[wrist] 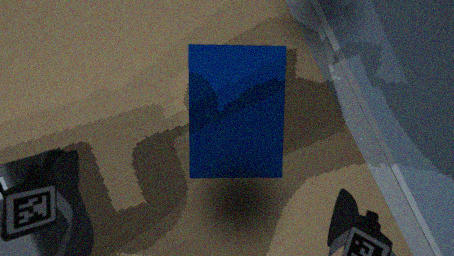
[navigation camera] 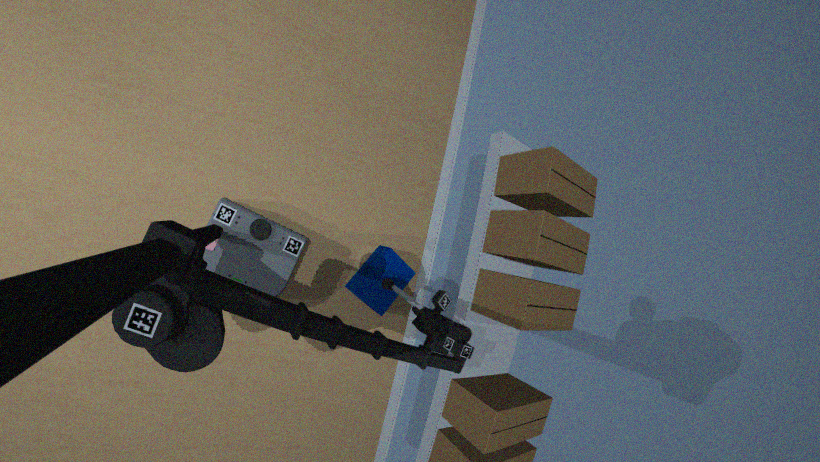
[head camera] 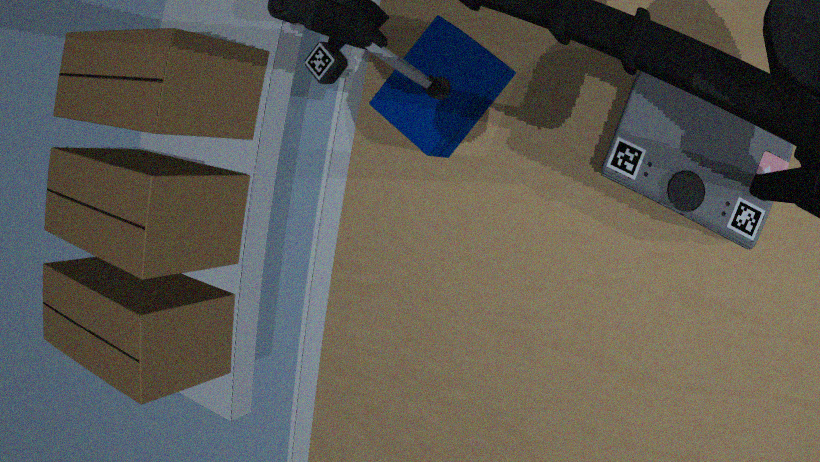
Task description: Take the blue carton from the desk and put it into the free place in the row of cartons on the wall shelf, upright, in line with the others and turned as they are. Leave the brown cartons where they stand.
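Seen in the pictures: gripper, fingertip midpoint: (navigation camera: 400,301) (head camera: 408,52); robot's base at its link origin: (navigation camera: 259,228) (head camera: 684,189).
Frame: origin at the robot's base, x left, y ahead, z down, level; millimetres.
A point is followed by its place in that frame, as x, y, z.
Observation:
The blue carton (head camera: 459,51) @(-532, -71, -121) (navigation camera: 370,289) @(-506, -40, -121) (wrist: 237,110) rests on a tan surface, turned at an angle to the wall. Its height is hard to judge. My gripper (head camera: 381,73) (navigation camera: 414,291) (wrist: 209,190) @(-506, -21, -375) is open. In the wrist view the fingers stand wide apart at the lower left and lower right, with the carton ahead between them, touched by neither. From above, one fingertip overlaps the carton. The wall shelf (head camera: 242,344) @(-454, 439, -642) (navigation camera: 494,146) @(-438, 514, -635) bears a row of brown cartons (head camera: 197,220) @(-498, 260, -753) (navigation camera: 513,238) @(-500, 250, -762), each with a dark line on one face. Its free place (navigation camera: 499,347) @(-738, -29, -660) lies between brown cartons, partly covered by my wrist.
My arm (head camera: 705,66) @(-40, -105, -721) (navigation camera: 338,332) @(-187, -95, -725) stretches across the tan surface to the shelf's front edge. My grey base (head camera: 648,120) @(-117, -85, -160) (navigation camera: 275,264) @(-99, -88, -160) is beside the carton. A pale strip (head camera: 321,258) @(-695, 489, -58) (navigation camera: 453,143) @(-628, 793, -60) (wrist: 357,100) runs along the blue wall. Arm shadows cross the surface.

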